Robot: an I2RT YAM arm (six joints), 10 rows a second.
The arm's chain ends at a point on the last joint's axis. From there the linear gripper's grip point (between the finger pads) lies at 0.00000 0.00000 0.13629 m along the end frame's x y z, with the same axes.
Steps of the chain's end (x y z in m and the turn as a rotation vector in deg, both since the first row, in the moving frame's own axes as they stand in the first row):
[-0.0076, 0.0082, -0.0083, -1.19, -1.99, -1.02]
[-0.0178, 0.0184, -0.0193, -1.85, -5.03, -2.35]
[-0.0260, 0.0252, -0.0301, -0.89, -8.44, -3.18]
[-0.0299, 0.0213, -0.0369, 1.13, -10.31, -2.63]
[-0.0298, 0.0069, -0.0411, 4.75, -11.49, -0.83]
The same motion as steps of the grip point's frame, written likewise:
[-0.0123, 0.0111, -0.0084, -1.19, -1.99, -1.02]
[-0.0297, 0.0230, -0.0199, -1.85, -5.03, -2.35]
[-0.0459, 0.0279, -0.0316, -0.89, -8.44, -3.18]
[-0.0543, 0.0192, -0.0391, 1.13, -10.31, -2.63]
[-0.0570, -0.0041, -0.0443, 4.75, -11.49, -0.83]

